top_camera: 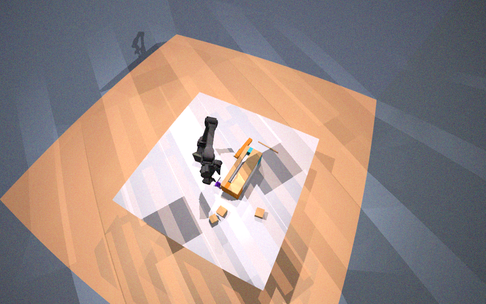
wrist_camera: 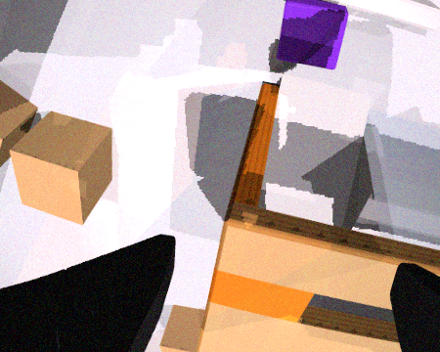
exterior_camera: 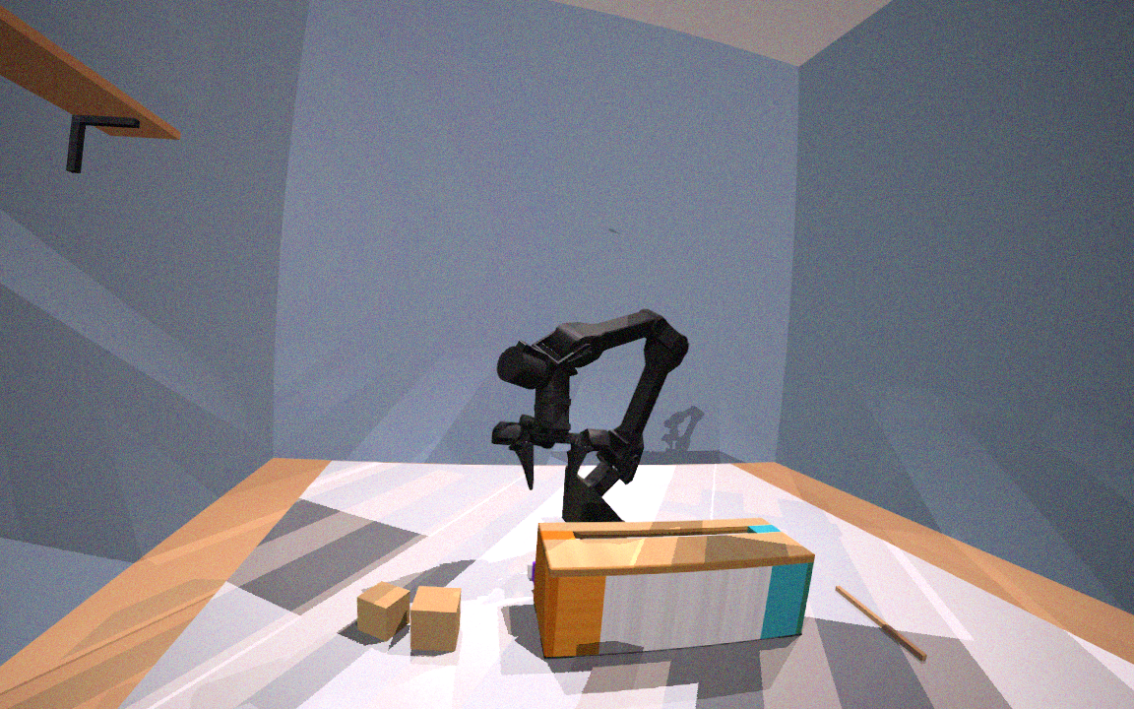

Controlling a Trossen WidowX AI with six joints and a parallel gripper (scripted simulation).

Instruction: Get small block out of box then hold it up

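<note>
Now: gripper tip 150 mm above the purple block and 20 mm past it. From my gripper tip the other things lie so: orange bar (390 mm to the left, 150 mm below, 10 mm ahead); then box (170 mm to the left, 110 mm below, 70 mm ahead).
</note>
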